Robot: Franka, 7 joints.
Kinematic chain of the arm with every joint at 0, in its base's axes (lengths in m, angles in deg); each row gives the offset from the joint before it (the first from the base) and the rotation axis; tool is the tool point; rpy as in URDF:
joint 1: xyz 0 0 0.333 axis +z
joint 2: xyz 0 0 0 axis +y
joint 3: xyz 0 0 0.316 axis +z
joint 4: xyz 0.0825 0 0 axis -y
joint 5: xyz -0.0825 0 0.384 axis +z
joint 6: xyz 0 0 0 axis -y
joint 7: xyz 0.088 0 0 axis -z
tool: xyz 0 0 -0.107 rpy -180 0 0
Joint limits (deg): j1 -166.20..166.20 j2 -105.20..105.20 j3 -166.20..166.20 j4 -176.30..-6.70 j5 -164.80..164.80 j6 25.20..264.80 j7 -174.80..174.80
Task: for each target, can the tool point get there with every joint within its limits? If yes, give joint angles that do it. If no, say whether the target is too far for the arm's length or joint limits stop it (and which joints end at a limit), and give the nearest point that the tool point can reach.
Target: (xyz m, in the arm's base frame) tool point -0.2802 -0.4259 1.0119
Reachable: yes | joints -93.46 19.60 -46.97 -36.28 -105.36 125.21 36.27
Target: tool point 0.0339 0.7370 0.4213
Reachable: yes | joints -46.23 -86.03 86.63 -66.78 -15.00 103.94 -108.19
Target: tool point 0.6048 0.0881 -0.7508
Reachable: no: too far | nearest point 0.4566 0.0665 -0.3300 | short by 0.447 m
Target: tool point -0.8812 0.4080 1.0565
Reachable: no: too far | nearest point -0.6243 0.2890 0.8456 | short by 0.353 m
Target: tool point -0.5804 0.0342 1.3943
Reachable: no: too far | nearest point -0.4115 0.0242 1.0854 | short by 0.352 m
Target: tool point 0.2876 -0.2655 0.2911
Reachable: yes | joints 71.66 13.29 -100.13 -161.97 -132.47 86.70 -135.24
